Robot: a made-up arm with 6 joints. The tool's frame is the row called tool.
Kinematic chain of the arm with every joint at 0, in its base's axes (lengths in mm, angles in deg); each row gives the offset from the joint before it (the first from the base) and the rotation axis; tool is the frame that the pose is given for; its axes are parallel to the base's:
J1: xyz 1 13 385 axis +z
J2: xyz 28 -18 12 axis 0.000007 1 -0.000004
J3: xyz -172 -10 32 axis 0.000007 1 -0.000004
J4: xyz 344 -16 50 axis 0.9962 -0.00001 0.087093
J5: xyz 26 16 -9 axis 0.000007 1 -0.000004
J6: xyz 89 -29 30 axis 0.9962 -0.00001 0.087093
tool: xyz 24 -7 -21
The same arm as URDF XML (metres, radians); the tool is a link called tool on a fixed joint. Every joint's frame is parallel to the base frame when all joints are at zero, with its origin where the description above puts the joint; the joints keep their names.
<robot name="arm">
  <joint name="tool_joint" type="fixed">
    <parent link="link6"/>
    <child link="tool"/>
    <origin xyz="0.024 -0.007 -0.021"/>
  </joint>
  <joint name="J6" type="continuous">
    <parent link="link5"/>
    <child link="link6"/>
    <origin xyz="0.089 -0.029 0.03"/>
    <axis xyz="0.9962 0 0.0871"/>
  </joint>
  <joint name="J5" type="continuous">
    <parent link="link4"/>
    <child link="link5"/>
    <origin xyz="0.026 0.016 -0.009"/>
    <axis xyz="0 1 0"/>
  </joint>
  <joint name="J4" type="continuous">
    <parent link="link3"/>
    <child link="link4"/>
    <origin xyz="0.344 -0.016 0.05"/>
    <axis xyz="0.9962 0 0.0871"/>
  </joint>
  <joint name="J3" type="continuous">
    <parent link="link2"/>
    <child link="link3"/>
    <origin xyz="-0.172 -0.01 0.032"/>
    <axis xyz="0 1 0"/>
  </joint>
  <joint name="J2" type="continuous">
    <parent link="link1"/>
    <child link="link2"/>
    <origin xyz="0.028 -0.018 0.012"/>
    <axis xyz="0 1 0"/>
  </joint>
  <joint name="J1" type="continuous">
    <parent link="base"/>
    <child link="link1"/>
    <origin xyz="0.001 0.013 0.385"/>
    <axis xyz="0 0 1"/>
  </joint>
  <link name="base"/>
  <link name="link1"/>
  <link name="link2"/>
  <link name="link3"/>
  <link name="link4"/>
  <link name="link5"/>
  <link name="link6"/>
  <link name="tool"/>
</robot>

